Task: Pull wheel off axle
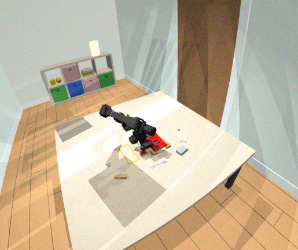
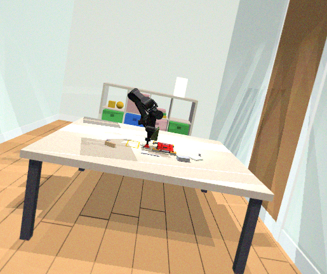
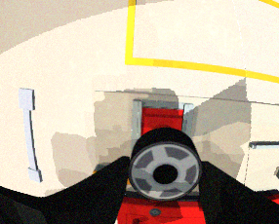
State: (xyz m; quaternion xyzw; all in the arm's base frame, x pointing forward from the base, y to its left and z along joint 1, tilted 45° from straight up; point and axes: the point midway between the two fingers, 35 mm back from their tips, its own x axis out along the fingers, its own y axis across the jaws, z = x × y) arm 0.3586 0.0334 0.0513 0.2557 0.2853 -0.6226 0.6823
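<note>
My gripper tip is now 3 cm above the axle. From my gripper tip the other things lie so: white piece: 33 cm to the left, 6 cm below, 2 cm ahead; then wooden block: 22 cm to the right, 13 cm ahead, 5 cm below; then wheel: right at my gripper tip.
</note>
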